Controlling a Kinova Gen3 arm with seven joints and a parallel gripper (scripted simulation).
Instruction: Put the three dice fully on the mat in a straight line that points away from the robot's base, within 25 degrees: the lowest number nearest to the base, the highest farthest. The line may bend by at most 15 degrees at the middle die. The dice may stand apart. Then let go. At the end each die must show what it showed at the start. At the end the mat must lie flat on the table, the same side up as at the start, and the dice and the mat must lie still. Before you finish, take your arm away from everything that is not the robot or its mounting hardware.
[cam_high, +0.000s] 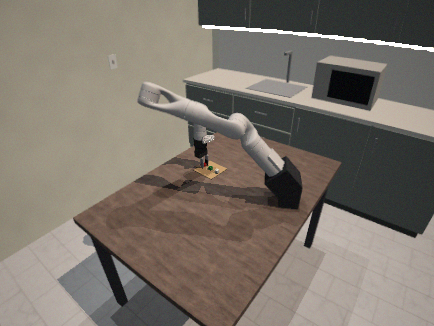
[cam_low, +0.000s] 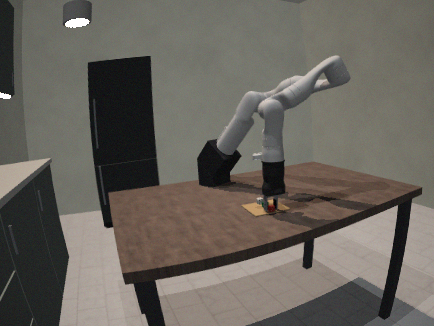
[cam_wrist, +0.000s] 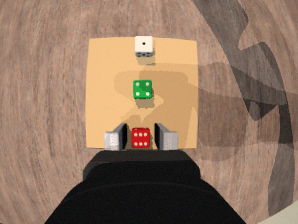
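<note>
Now: hand 1 cm above the red die. The rest, counted from my hand: green die 5 cm behind, 1 cm to the left, 1 cm below; then white die 10 cm behind, 2 cm to the left, 1 cm below; then tan mat 5 cm behind, 2 cm below, 1 cm to the left.
</note>
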